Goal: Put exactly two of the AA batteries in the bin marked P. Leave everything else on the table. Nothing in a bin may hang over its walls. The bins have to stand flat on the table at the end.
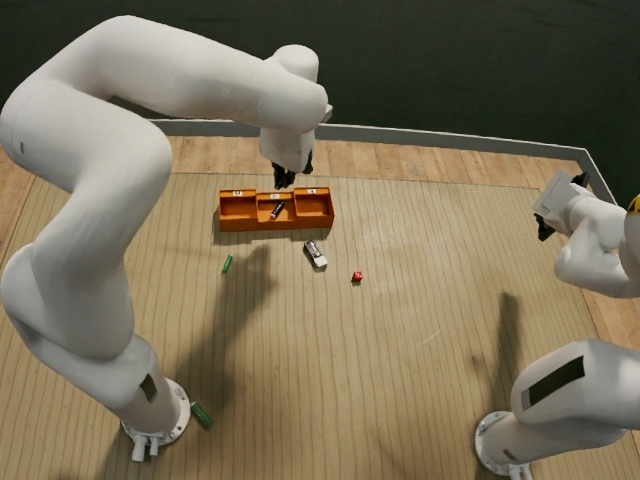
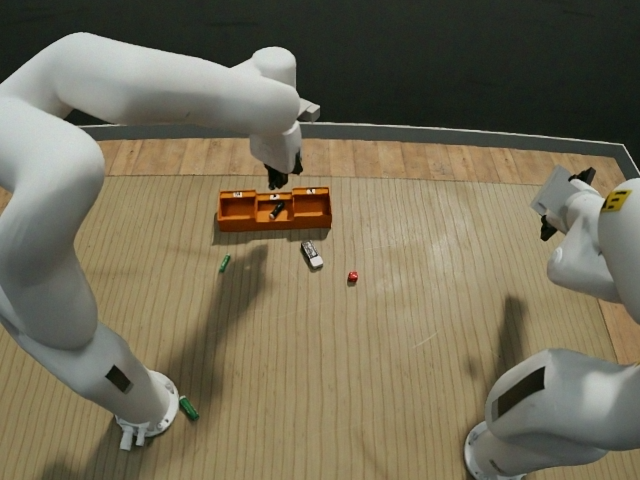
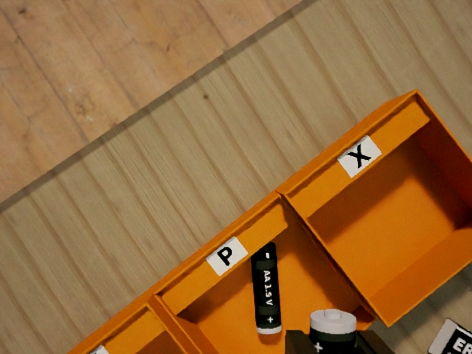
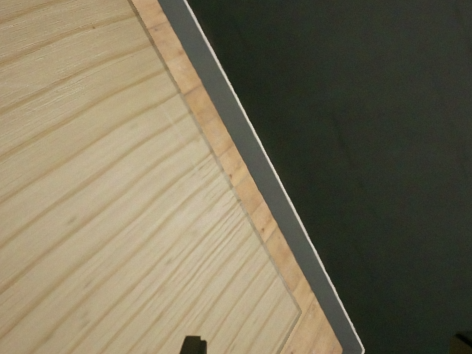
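Seen in the pictures: left gripper, fingertip midpoint: (image 1: pixel 283 182) (image 2: pixel 278 182); left arm's base, origin of the base link: (image 1: pixel 155 411) (image 2: pixel 147 404); right arm's base, origin of the base link: (image 1: pixel 503 443) (image 2: pixel 495 453).
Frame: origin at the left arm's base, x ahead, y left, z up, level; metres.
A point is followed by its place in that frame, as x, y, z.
My left gripper (image 1: pixel 284 181) {0.457, -0.204, 0.119} (image 2: pixel 277 181) {0.457, -0.204, 0.119} (image 3: pixel 332 346) {0.457, -0.204, 0.119} is shut on a black battery (image 3: pixel 333 323) {0.476, -0.214, 0.133} with a white plus end, held upright above the bins. The bin marked P (image 1: pixel 275 225) {0.419, -0.193, 0.017} (image 2: pixel 273 225) {0.419, -0.193, 0.017} (image 3: pixel 272 225) {0.495, -0.215, 0.028} is the middle one of the orange row; a black AA battery (image 1: pixel 277 209) {0.461, -0.195, 0.021} (image 2: pixel 276 210) {0.459, -0.195, 0.021} (image 3: pixel 266 290) {0.465, -0.195, 0.021} lies inside it, within the walls. A small green battery (image 1: pixel 226 264) {0.313, -0.097, 0.010} (image 2: pixel 224 262) {0.317, -0.099, 0.010} lies in front of the row. A larger green battery (image 1: pixel 201 414) {0.000, -0.085, 0.014} (image 2: pixel 189 408) {0.000, -0.087, 0.014} lies beside the left arm's base. My right gripper (image 1: pixel 562 203) {0.429, -0.791, 0.176} (image 2: pixel 566 201) {0.429, -0.791, 0.176} (image 4: pixel 328 345) {0.429, -0.791, 0.176} is open and empty at the right.
The bin marked X (image 1: pixel 315 223) {0.432, -0.282, 0.018} (image 2: pixel 313 222) {0.432, -0.281, 0.022} (image 3: pixel 362 220) {0.468, -0.262, 0.007} is right of P, and another bin (image 1: pixel 237 225) {0.407, -0.111, 0.022} (image 2: pixel 236 225) {0.407, -0.111, 0.023} is left of it; both are empty. An eraser (image 1: pixel 314 254) {0.352, -0.281, 0.013} (image 2: pixel 311 254) {0.352, -0.283, 0.013} (image 3: pixel 451 339) {0.386, -0.271, 0.013} and a red die (image 1: pixel 357 276) {0.303, -0.372, 0.016} (image 2: pixel 352 277) {0.301, -0.372, 0.016} lie in front.
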